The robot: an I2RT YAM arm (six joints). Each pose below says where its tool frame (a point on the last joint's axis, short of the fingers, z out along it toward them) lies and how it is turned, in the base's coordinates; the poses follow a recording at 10 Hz.
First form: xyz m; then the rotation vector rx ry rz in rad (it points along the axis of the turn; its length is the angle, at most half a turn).
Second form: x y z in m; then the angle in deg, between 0 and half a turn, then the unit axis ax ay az. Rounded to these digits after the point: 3 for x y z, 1 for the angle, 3 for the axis.
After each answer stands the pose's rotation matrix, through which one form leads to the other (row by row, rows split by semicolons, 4 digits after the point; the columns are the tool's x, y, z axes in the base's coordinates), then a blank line. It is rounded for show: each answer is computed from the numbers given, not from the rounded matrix.
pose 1, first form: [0.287, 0.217, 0.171, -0.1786, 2.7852, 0.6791]
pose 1, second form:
[0.287, 0.217, 0.171, 164.6, -0.062, 0.970, 0.236]
-0.9564 -0.1813 0.2291; -0.0555 0.8826 0.4668; -0.2868 0.4337 -0.8542

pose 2, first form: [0.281, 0.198, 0.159, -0.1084, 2.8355, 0.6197]
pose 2, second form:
[0.281, 0.198, 0.159, 166.4, -0.037, 0.976, 0.213]
-0.9693 -0.1220 0.2136; -0.0217 0.9075 0.4195; -0.2451 0.4020 -0.8822

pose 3, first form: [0.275, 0.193, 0.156, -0.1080, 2.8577, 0.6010]
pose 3, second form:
[0.275, 0.193, 0.156, 167.4, -0.037, 0.978, 0.206]
-0.9733 -0.1162 0.1978; -0.0267 0.9137 0.4055; -0.2278 0.3894 -0.8924

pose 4, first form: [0.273, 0.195, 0.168, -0.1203, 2.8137, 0.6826]
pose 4, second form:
[0.273, 0.195, 0.168, 166.0, -0.042, 0.971, 0.236]
-0.9670 -0.1363 0.2151; -0.0226 0.8873 0.4607; -0.2536 0.4407 -0.8611

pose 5, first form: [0.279, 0.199, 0.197, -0.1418, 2.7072, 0.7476]
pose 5, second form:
[0.279, 0.199, 0.197, 161.1, -0.050, 0.963, 0.266]
-0.9413 -0.1805 0.2854; -0.0085 0.8575 0.5144; -0.3376 0.4818 -0.8087

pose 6, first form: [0.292, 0.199, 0.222, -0.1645, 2.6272, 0.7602]
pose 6, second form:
[0.292, 0.199, 0.222, 157.0, -0.060, 0.959, 0.277]
-0.9135 -0.2190 0.3429; -0.0021 0.8452 0.5344; -0.4069 0.4874 -0.7726

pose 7, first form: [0.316, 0.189, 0.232, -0.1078, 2.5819, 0.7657]
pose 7, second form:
[0.316, 0.189, 0.232, 154.4, -0.040, 0.958, 0.284]
-0.8990 -0.1955 0.3919; 0.0498 0.8434 0.5349; -0.4352 0.5004 -0.7485

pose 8, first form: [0.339, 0.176, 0.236, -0.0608, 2.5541, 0.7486]
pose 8, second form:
[0.339, 0.176, 0.236, 152.5, -0.023, 0.959, 0.281]
-0.8863 -0.1710 0.4304; 0.0883 0.8498 0.5197; -0.4546 0.4986 -0.7381

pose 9, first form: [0.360, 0.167, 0.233, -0.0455, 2.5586, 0.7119]
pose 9, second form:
[0.360, 0.167, 0.233, 152.2, -0.017, 0.963, 0.268]
-0.8839 -0.1561 0.4408; 0.0940 0.8641 0.4945; -0.4581 0.4785 -0.7491

